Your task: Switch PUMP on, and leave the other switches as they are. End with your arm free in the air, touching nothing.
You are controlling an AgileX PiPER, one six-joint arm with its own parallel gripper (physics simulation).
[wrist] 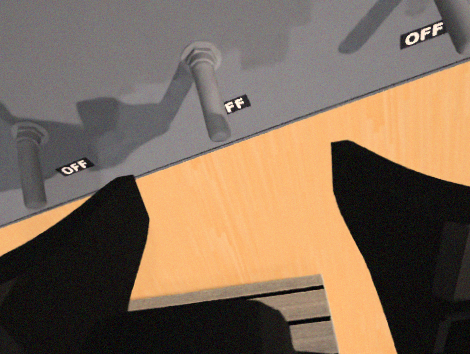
In view: the gripper [234, 182] and a grey switch panel [103, 96].
